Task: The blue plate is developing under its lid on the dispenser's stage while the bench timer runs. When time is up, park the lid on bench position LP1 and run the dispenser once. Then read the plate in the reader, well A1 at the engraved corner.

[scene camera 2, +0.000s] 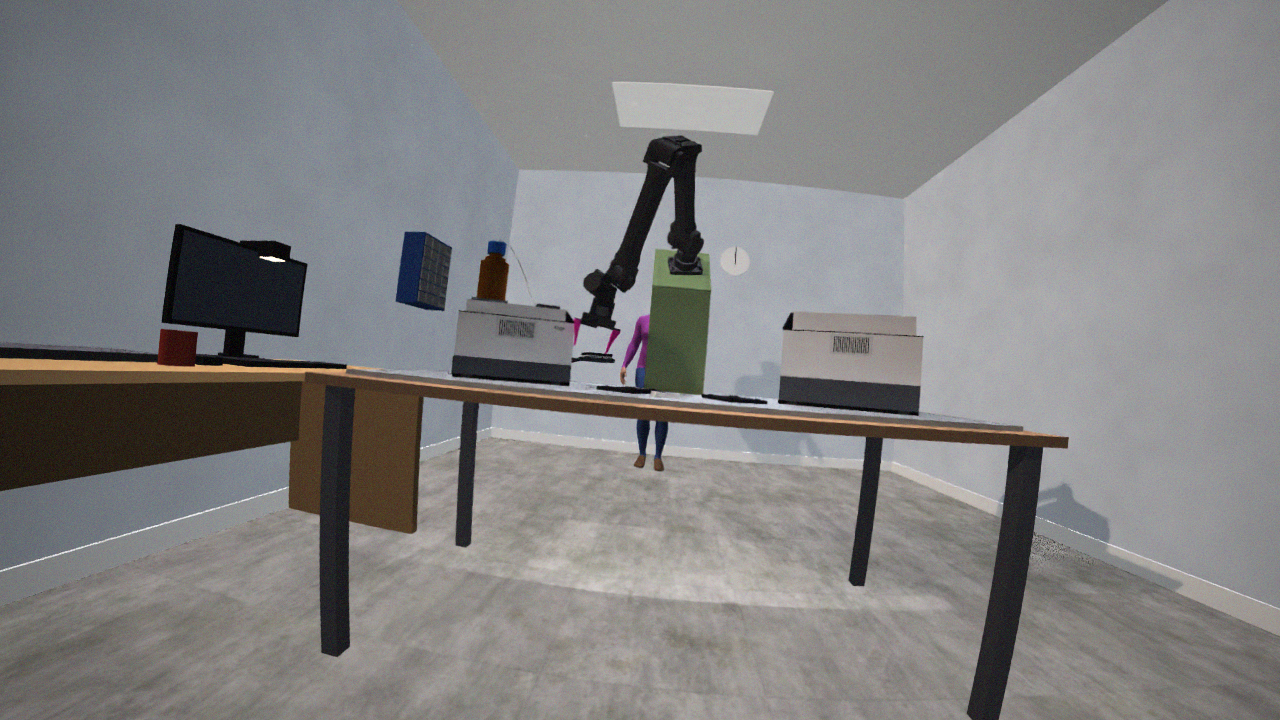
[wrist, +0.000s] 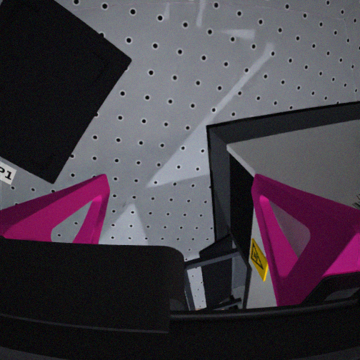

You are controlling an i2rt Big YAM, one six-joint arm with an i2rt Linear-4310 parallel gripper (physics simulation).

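Frame: origin at the arm's base, x ahead, y left, z up, level; millimetres.
Seen in the pictures: gripper, fingertip midpoint: (scene camera 2: 590,349); arm's base, origin of the base link: (scene camera 2: 684,267).
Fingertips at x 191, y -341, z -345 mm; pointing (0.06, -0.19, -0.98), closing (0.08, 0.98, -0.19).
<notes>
Offsets run from my fingertips to a thing's top centre. "spot": to the spot under its first point.
My gripper (scene camera 2: 595,336) (wrist: 180,182) is open and empty, its magenta fingers wide apart. In the scene view it hangs just above the dark stage @(spot: dy +24, dx -121, dz -19 mm) (scene camera 2: 592,357) at the right side of the dispenser @(spot: dy -228, dx +10, dz -15 mm) (scene camera 2: 512,347) (wrist: 300,155). In the wrist view a dark frame (wrist: 212,259) shows low between the fingers, partly hidden by the gripper body. A black square pad (wrist: 55,95) lies at the upper left, beside a cut-off label (wrist: 6,172) ending in "P1". The blue plate and its lid cannot be made out. The right-hand housing @(dy +814, dx +134, dz +166 mm) (scene camera 2: 850,367) appears to be the reader.
An amber bottle @(spot: dy -310, dx -12, dz +193 mm) (scene camera 2: 492,275) stands on the dispenser. Two flat dark pads @(spot: dy +91, dx +104, dz -104 mm) (scene camera 2: 623,388) @(spot: dy +360, dx +246, dz -103 mm) (scene camera 2: 733,398) lie between the housings. The green pedestal (scene camera 2: 678,335) carries the arm. A person (scene camera 2: 641,344) stands behind the bench. The yellow warning label (wrist: 258,259) is beside the right finger.
</notes>
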